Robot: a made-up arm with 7 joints.
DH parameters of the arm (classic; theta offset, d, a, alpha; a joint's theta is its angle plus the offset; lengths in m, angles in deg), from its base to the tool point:
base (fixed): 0 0.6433 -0.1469 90
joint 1: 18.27 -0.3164 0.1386 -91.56
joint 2: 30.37 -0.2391 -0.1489 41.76
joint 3: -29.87 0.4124 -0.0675 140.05
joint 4: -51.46 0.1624 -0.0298 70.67
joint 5: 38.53 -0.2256 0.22 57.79
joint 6: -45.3 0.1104 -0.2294 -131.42
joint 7: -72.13 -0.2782 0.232 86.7
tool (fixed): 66.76 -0.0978 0 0
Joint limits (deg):
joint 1: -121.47..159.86
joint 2: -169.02..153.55
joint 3: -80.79..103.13
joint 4: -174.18..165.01
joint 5: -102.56..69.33
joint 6: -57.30..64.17
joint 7: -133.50..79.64
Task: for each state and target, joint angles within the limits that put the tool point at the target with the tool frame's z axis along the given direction. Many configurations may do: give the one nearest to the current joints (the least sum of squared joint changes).
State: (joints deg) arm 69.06 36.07 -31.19 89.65 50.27 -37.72 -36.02
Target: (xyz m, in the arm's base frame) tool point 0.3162 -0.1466 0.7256 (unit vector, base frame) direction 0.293 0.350 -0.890
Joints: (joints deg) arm 19.69 27.81 -17.23 91.30 42.97 -57.30 4.54
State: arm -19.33 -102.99 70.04 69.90 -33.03 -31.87 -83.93
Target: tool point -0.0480 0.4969 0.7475 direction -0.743 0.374 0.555
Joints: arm -73.36 -93.95 82.42 72.13 5.99 7.76 -73.67
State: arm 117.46 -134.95 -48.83 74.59 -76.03 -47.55 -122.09
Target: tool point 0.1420 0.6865 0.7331 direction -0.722 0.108 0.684
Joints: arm 104.10 -145.31 -74.25 121.28 -84.32 -52.37 -112.75
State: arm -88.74 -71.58 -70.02 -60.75 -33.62 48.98 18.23
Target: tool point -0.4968 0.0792 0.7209 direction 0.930 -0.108 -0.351
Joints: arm -74.68 -96.65 -79.01 -20.81 -14.04 64.17 65.58
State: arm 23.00 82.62 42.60 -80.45 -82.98 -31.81 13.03
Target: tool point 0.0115 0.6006 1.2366 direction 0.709 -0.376 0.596
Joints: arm 40.87 102.34 31.56 -72.93 -93.94 -23.92 19.84
